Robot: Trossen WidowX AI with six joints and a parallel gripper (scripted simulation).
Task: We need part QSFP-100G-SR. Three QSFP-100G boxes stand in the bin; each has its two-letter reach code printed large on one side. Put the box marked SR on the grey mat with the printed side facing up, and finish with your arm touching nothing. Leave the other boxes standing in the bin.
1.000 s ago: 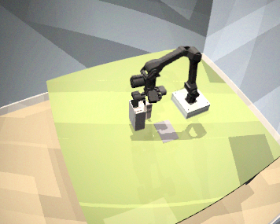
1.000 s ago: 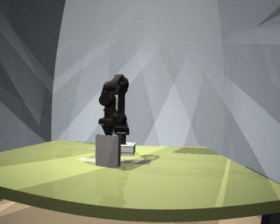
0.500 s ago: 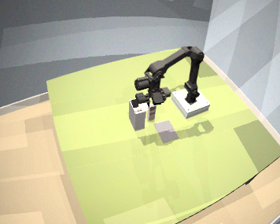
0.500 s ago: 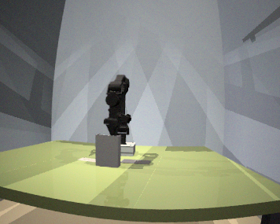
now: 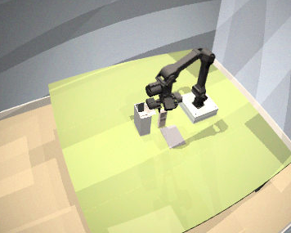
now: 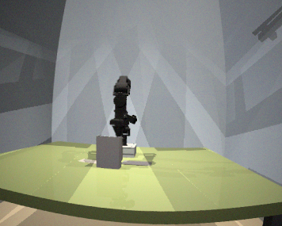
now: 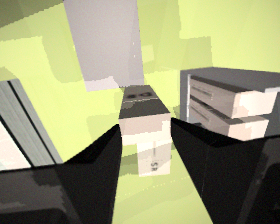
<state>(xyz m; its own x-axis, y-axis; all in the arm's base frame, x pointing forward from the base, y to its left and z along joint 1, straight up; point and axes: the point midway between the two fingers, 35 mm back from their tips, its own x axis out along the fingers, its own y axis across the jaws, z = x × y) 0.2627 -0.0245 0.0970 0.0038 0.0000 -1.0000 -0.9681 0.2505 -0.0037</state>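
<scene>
Right now the grey mat is 1 cm behind my gripper tip, 9 cm to the left of it and 13 cm below it. Round my gripper tip: white card (2 cm behind, 16 cm to the right, 13 cm below).
</scene>
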